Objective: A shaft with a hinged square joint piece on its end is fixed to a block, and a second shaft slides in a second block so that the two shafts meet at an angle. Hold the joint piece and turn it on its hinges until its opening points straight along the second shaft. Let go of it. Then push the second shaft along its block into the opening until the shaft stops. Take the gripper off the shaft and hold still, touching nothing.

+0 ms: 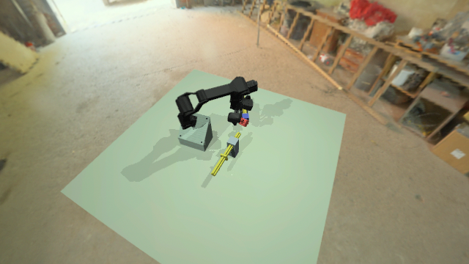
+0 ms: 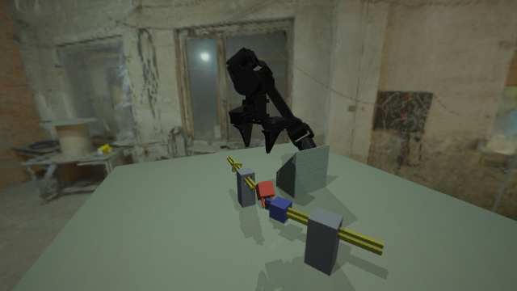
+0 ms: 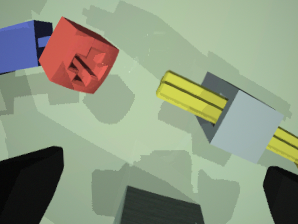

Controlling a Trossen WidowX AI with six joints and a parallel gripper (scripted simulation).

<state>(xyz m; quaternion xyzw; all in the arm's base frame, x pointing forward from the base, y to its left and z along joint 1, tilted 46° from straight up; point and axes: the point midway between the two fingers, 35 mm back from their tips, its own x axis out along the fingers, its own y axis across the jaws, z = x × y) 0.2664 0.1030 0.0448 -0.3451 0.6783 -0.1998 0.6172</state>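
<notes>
The red joint piece lies 2 cm ahead of my gripper tip, 8 cm to the left of it and 10 cm below it.
</notes>
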